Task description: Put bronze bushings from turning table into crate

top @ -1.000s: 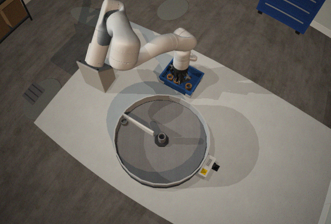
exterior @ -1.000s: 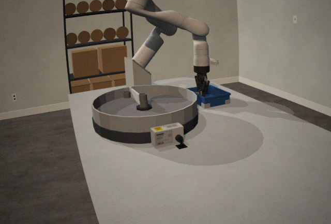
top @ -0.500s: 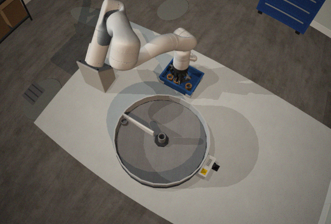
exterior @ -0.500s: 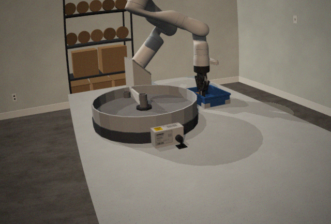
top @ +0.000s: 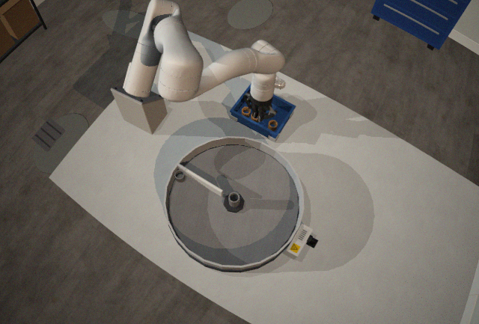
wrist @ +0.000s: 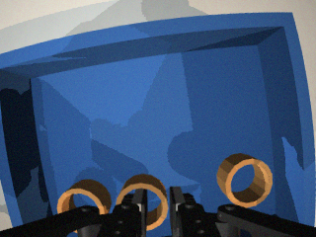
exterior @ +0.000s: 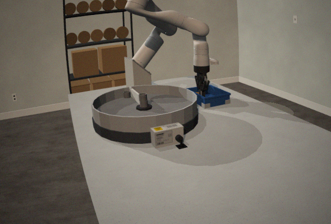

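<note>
The blue crate is 30 mm to the left of my hand and 10 mm below it. From my hand the other things lie so: turning table 120 mm ahead, 320 mm to the right, 10 mm above.
</note>
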